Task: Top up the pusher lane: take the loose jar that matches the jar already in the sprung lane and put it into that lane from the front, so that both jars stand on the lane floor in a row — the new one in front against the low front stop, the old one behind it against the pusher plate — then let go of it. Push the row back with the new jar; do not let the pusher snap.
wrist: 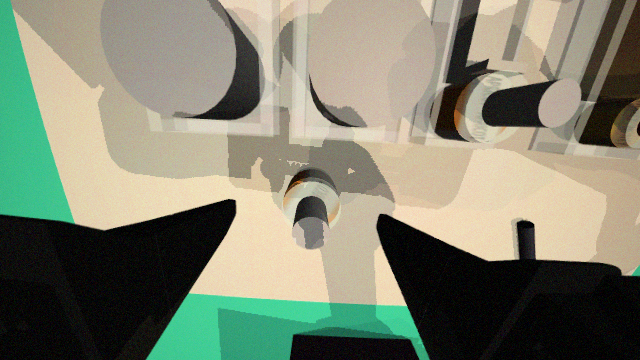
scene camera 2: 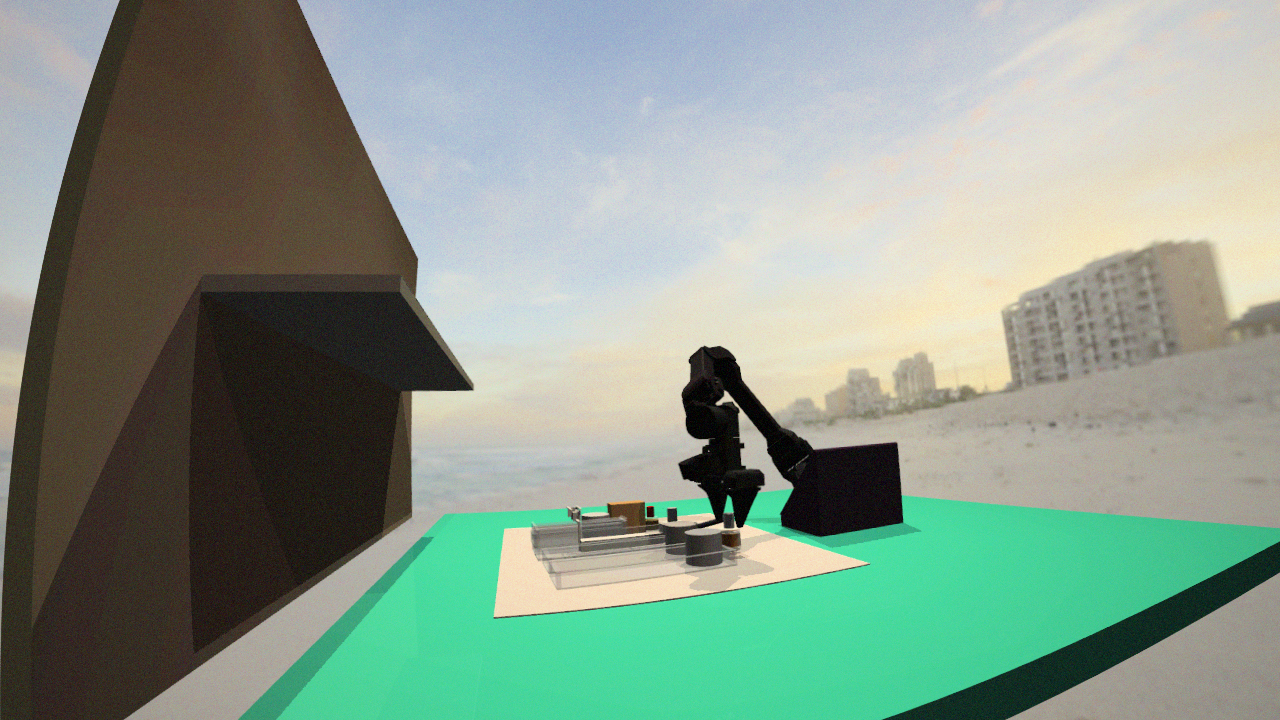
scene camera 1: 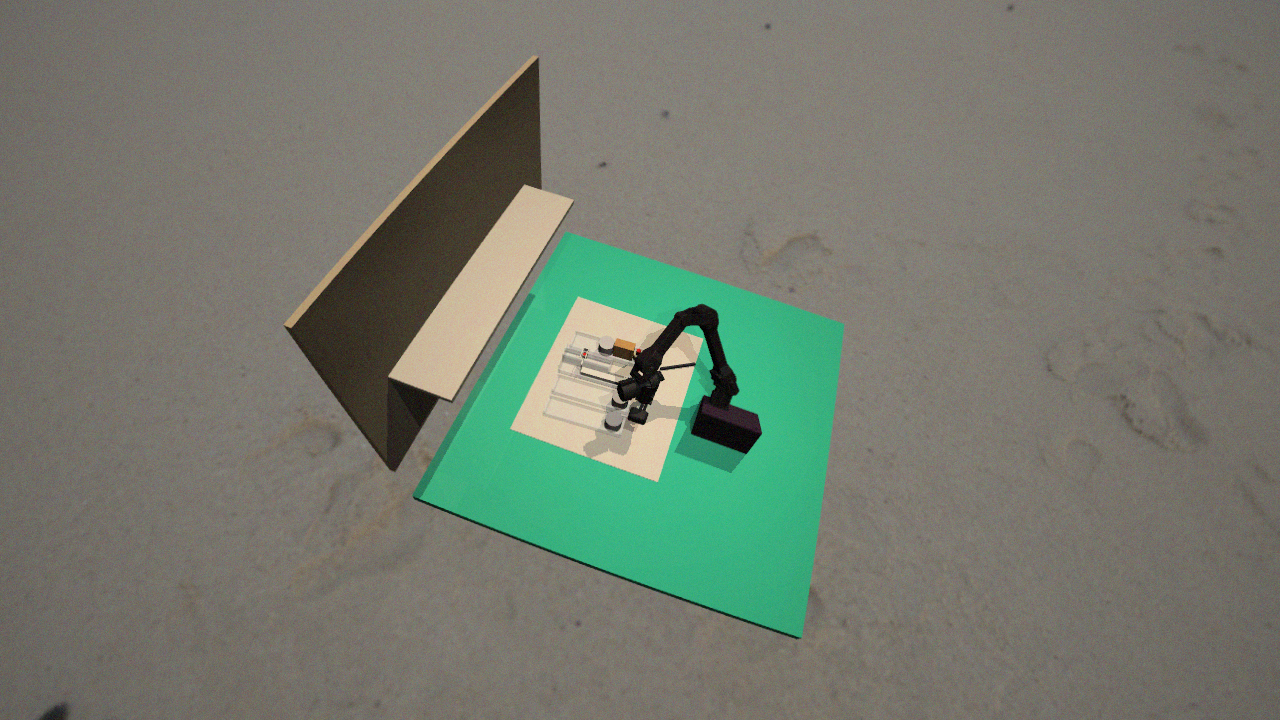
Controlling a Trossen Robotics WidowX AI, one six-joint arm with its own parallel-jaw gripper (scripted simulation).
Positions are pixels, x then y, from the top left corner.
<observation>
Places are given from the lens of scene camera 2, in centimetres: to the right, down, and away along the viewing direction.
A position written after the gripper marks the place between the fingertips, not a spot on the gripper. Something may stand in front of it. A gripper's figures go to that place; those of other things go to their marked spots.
gripper (scene camera 2: 728, 524): 16, 30, 86
brown box (scene camera 2: 634, 510): -1, 32, 102
shelf (scene camera 2: 374, 323): -33, -4, 56
The marked spots on the brown box and the shelf are 67 cm apart.
</observation>
